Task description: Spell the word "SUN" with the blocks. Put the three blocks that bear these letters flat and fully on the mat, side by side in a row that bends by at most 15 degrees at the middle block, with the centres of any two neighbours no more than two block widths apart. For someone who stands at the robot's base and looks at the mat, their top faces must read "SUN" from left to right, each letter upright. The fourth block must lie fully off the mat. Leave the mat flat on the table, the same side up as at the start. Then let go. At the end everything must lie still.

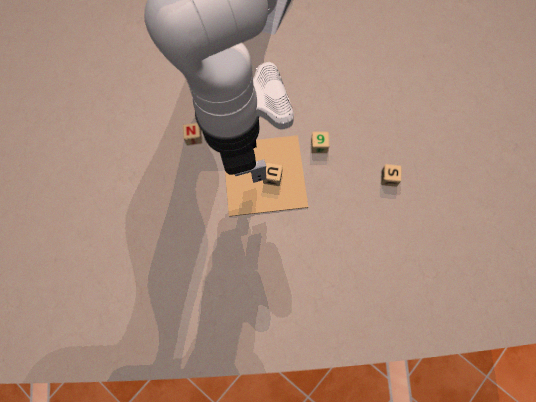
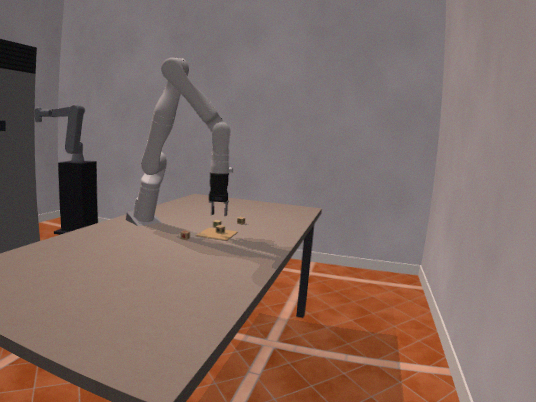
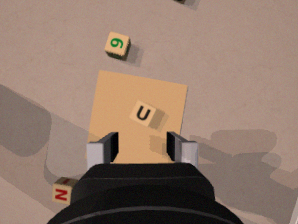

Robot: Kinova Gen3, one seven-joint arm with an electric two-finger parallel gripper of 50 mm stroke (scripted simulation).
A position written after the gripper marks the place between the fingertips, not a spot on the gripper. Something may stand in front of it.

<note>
In view: the gripper (image 1: 254,162).
The gripper also shows in image 3 (image 3: 142,142).
</note>
